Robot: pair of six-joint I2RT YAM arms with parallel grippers.
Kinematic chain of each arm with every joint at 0, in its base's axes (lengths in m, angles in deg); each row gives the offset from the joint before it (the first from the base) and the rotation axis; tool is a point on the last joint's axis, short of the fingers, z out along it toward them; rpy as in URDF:
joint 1: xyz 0 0 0.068 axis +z
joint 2: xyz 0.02 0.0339 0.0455 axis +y
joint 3: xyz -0.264 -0.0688 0 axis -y
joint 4: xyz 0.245 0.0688 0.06 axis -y
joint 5: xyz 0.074 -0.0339 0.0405 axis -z
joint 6: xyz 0.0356 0 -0.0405 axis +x
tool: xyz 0 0 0 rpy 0 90 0
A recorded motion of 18 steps. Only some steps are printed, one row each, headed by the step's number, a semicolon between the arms.
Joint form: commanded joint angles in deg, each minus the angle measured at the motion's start. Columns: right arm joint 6, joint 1, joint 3, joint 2, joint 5, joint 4; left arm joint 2, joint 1, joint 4, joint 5, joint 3, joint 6.
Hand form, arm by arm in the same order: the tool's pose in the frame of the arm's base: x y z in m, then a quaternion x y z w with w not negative. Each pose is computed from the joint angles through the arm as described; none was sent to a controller.
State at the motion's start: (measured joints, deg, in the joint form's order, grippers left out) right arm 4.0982 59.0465 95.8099 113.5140 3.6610 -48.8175; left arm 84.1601 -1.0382 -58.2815 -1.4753 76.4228 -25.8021
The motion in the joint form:
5: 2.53 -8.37 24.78 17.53 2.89 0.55; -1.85 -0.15 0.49 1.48 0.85 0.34
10: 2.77 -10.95 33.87 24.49 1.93 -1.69; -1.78 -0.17 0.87 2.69 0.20 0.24
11: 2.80 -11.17 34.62 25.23 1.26 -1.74; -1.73 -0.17 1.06 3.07 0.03 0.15
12: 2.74 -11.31 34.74 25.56 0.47 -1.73; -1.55 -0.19 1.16 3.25 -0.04 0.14
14: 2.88 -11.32 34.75 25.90 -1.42 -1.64; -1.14 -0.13 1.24 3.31 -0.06 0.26
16: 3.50 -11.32 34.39 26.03 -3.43 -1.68; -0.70 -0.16 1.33 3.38 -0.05 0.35
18: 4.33 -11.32 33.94 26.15 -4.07 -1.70; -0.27 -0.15 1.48 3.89 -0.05 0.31
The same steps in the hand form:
5: 0.3212 0.3857 0.2337 -0.34625 0.89702 0.08077 0.26256; 0.2840 -0.0059 0.3159 -0.20436 0.95030 -0.05418 0.22856
10: 0.3525 0.3876 0.2204 -0.32646 0.90510 0.08215 0.25973; 0.2842 -0.0067 0.3125 -0.20276 0.95129 -0.06374 0.22331
11: 0.3552 0.3882 0.2178 -0.32609 0.90559 0.08659 0.25705; 0.2845 -0.0070 0.3115 -0.20276 0.95132 -0.06699 0.22225
12: 0.3563 0.3882 0.2155 -0.32750 0.90583 0.09129 0.25274; 0.2852 -0.0072 0.3104 -0.20240 0.95168 -0.06824 0.22064
14: 0.3560 0.3896 0.2126 -0.33082 0.90565 0.10481 0.24365; 0.2867 -0.0070 0.3085 -0.20198 0.95248 -0.06771 0.21773
16: 0.3549 0.3902 0.2095 -0.33077 0.90714 0.11905 0.23132; 0.2883 -0.0072 0.3066 -0.20103 0.95335 -0.06752 0.21481
18: 0.3543 0.3901 0.2060 -0.32598 0.91028 0.12315 0.22352; 0.2900 -0.0075 0.3047 -0.20062 0.95392 -0.07126 0.21145

